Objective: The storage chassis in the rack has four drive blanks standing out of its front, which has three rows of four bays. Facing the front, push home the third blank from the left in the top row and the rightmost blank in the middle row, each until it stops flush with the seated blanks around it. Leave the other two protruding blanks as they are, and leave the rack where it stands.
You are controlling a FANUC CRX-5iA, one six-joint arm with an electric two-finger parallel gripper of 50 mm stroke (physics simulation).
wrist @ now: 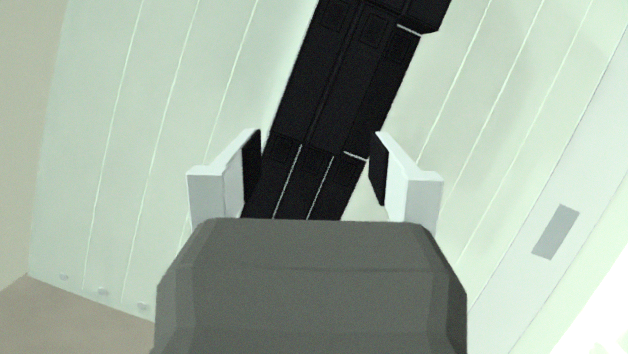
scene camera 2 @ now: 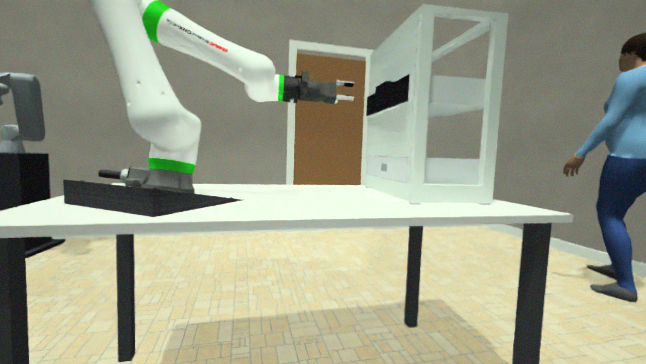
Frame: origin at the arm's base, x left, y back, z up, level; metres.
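Where they show: gripper, fingertip midpoint: (wrist: 315,153) (scene camera 2: 353,91).
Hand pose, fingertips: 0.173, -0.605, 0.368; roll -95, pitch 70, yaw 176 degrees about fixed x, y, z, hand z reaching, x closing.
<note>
Things, the pixels of their top centre, and the offset from my fingertips, as dx, dy, dz. "spot": a spot on its surface instead. Level surfaces: height alone.
- storage chassis, surface spot: (scene camera 2: 389,96) spot: -0.129, -0.097, -0.036
- top row, surface spot: (wrist: 302,85) spot: -0.018, -0.094, +0.015
- middle row, surface spot: (wrist: 348,80) spot: -0.033, -0.095, -0.014
- rightmost middle-row blank, surface spot: (wrist: 390,4) spot: -0.091, -0.096, -0.020
- protruding rightmost bottom-row blank, surface spot: (wrist: 427,15) spot: -0.095, -0.097, -0.047
- white table, its level: dz -0.394
- panel with a grey rectangle, surface spot: (wrist: 555,232) (scene camera 2: 384,167) spot: +0.023, -0.143, -0.283
The storage chassis (scene camera 2: 389,96) is a black band across the front of the white rack (scene camera 2: 424,150) (wrist: 165,90). The wrist view is rolled, so the front's right side points up. The third blank of the top row (wrist: 302,85) and the third blank of the middle row (wrist: 348,80) stand out past the second column. Part of the rightmost middle-row blank (wrist: 390,4) shows at the upper edge, beside the protruding rightmost bottom-row blank (wrist: 427,15). My gripper (scene camera 2: 351,91) (wrist: 315,153) is open and empty, one finger above the other, a short gap before the chassis.
The rack stands on the white table (scene camera 2: 300,207), near its right end. A panel with a grey rectangle (scene camera 2: 384,167) (wrist: 555,232) is low on the rack's front. A person (scene camera 2: 632,125) stands behind the table at the right. Another grey arm (scene camera 2: 29,107) is at the far left.
</note>
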